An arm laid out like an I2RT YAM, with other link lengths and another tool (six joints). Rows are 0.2 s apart.
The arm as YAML. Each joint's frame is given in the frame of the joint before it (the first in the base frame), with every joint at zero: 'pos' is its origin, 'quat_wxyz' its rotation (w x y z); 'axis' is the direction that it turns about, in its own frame. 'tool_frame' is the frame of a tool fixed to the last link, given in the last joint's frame.
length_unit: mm
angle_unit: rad
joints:
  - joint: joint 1
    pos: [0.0, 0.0, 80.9]
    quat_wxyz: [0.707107, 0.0, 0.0, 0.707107]
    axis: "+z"
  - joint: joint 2
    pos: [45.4, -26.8, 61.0]
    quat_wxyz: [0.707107, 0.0, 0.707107, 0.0]
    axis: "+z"
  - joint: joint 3
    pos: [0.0, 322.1, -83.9]
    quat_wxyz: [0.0, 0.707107, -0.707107, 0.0]
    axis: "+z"
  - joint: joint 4
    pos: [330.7, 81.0, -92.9]
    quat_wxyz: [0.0, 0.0, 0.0, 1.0]
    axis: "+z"
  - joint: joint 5
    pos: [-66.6, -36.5, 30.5]
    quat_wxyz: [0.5, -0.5, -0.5, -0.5]
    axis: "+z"
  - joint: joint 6
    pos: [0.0, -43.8, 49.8]
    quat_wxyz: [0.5, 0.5, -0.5, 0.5]
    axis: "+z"
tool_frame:
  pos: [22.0, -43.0, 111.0]
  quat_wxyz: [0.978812, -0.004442, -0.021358, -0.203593]
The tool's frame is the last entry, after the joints.
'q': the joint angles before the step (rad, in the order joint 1, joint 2, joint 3, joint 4, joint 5, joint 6). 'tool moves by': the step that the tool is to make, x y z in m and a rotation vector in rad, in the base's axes. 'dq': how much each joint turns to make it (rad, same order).
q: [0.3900 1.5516 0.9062 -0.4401 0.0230 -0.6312]
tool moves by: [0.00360 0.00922 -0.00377 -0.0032 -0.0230 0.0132]
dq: [0.0214 0.0176 -0.0031 0.0405 0.0144 0.0016]
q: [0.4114 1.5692 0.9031 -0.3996 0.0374 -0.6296]
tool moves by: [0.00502 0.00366 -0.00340 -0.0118 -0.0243 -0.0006]
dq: [0.0112 0.0184 -0.0020 0.0378 0.0238 0.0001]
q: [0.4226 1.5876 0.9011 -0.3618 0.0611 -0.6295]
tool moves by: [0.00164 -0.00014 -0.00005 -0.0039 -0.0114 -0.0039]
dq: [0.0016 0.0022 -0.0025 0.0134 0.0099 0.0006]
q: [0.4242 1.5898 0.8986 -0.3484 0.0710 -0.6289]
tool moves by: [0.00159 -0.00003 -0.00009 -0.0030 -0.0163 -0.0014]
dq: [0.0017 0.0000 -0.0069 0.0207 0.0097 -0.0022]
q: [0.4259 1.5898 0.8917 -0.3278 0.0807 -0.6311]
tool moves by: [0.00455 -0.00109 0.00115 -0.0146 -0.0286 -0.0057]
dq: [0.0019 0.0050 -0.0035 0.0291 0.0254 -0.0068]
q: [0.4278 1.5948 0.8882 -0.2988 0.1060 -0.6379]
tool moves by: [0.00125 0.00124 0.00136 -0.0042 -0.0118 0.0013]
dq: [0.0043 0.0003 -0.0003 0.0099 0.0090 -0.0022]
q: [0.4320 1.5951 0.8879 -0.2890 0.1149 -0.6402]
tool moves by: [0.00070 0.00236 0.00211 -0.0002 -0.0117 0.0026]
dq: [0.0061 -0.0019 0.0000 0.0086 0.0062 0.0001]
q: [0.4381 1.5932 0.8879 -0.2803 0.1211 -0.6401]
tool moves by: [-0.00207 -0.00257 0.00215 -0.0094 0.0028 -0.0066]
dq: [0.0000 -0.0078 0.0000 -0.0144 0.0097 0.0015]
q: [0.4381 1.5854 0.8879 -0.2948 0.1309 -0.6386]
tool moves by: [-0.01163 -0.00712 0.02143 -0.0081 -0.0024 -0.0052]
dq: [-0.0002 -0.0703 -0.0011 -0.0704 0.0097 -0.0004]
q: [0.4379 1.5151 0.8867 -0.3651 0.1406 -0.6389]
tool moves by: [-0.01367 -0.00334 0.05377 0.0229 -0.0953 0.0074]
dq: [0.0133 -0.1445 0.0000 -0.0475 0.0199 -0.0072]
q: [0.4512 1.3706 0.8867 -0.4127 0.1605 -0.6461]
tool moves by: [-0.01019 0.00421 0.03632 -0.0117 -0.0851 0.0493]
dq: [0.0263 -0.0903 -0.0005 -0.0104 0.0217 -0.0499]
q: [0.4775 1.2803 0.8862 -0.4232 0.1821 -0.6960]
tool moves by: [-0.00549 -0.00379 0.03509 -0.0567 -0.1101 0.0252]
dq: [0.0186 -0.0729 -0.0034 0.0182 0.0663 -0.0791]
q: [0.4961 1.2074 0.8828 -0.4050 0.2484 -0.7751]
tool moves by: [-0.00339 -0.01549 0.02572 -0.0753 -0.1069 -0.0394]
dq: [0.0037 -0.0533 -0.0185 0.0428 0.1079 -0.0658]
